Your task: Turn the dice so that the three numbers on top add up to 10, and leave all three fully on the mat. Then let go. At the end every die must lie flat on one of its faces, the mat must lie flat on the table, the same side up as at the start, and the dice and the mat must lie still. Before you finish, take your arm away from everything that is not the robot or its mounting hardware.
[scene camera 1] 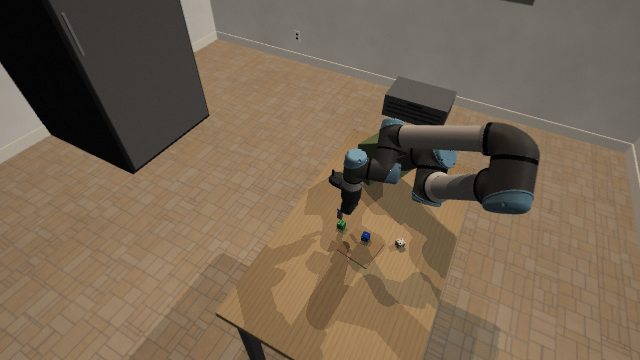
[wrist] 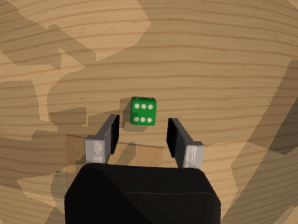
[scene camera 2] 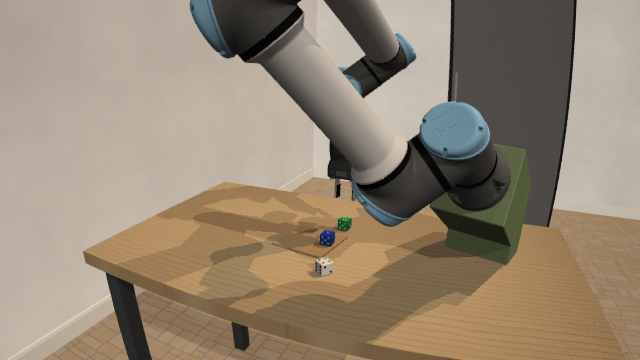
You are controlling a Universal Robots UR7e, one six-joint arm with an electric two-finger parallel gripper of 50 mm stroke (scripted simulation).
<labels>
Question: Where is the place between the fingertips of my gripper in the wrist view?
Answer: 143,128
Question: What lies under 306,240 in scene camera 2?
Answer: A tan mat.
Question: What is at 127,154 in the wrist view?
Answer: A tan mat.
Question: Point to a tan mat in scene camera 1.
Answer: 361,252
</labels>
